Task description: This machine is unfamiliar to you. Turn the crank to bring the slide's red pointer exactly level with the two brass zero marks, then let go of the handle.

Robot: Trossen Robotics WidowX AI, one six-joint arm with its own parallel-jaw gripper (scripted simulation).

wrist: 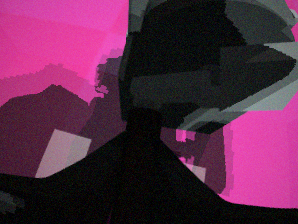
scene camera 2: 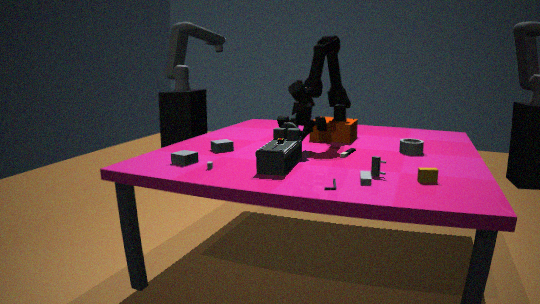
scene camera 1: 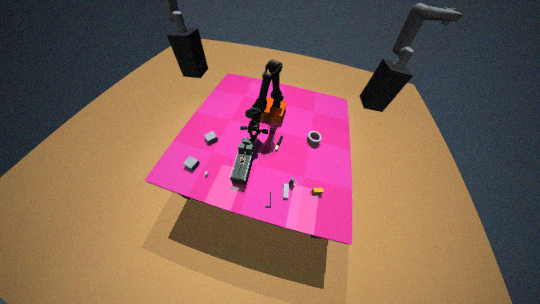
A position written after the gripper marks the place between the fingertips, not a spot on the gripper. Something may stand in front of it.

Note:
In view: the gripper (scene camera 2: 298, 141) and a grey slide machine (wrist: 154, 44).
The gripper is seen too in the wrist view (wrist: 139, 140).

